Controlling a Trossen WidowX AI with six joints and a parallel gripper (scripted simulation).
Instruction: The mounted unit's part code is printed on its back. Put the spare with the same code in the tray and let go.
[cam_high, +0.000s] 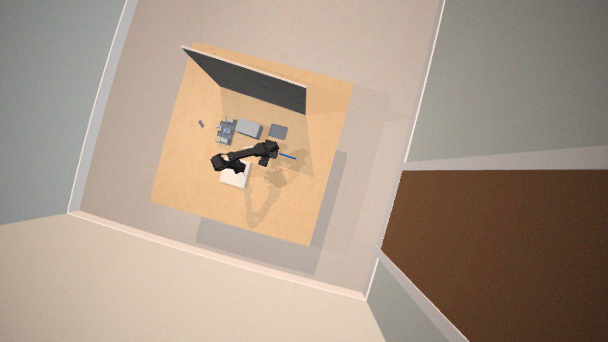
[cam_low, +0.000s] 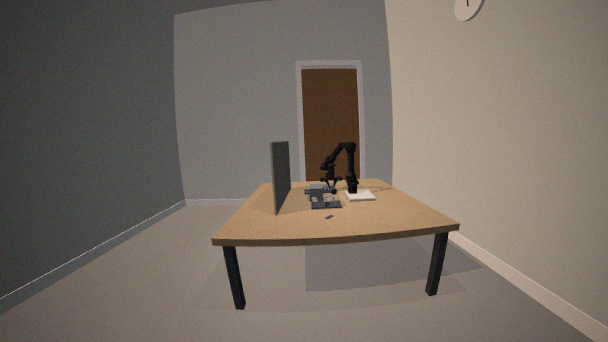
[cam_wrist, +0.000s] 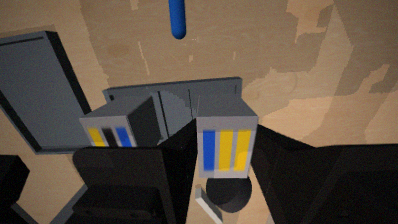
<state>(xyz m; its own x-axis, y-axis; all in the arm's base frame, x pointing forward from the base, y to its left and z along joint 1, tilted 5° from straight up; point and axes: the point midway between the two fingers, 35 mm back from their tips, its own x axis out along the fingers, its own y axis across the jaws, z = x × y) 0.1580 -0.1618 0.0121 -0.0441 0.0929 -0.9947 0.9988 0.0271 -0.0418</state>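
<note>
Now: the flat grey holder plate 4 cm ahead of my gripper tip and 2 cm below it. From my gripper tip the other things lie so: blue rod (14 cm to the right, 3 cm ahead, 2 cm below); grey tray (19 cm ahead, 2 cm below, 1 cm to the right); dark round object (8 cm to the left, 2 cm behind).
</note>
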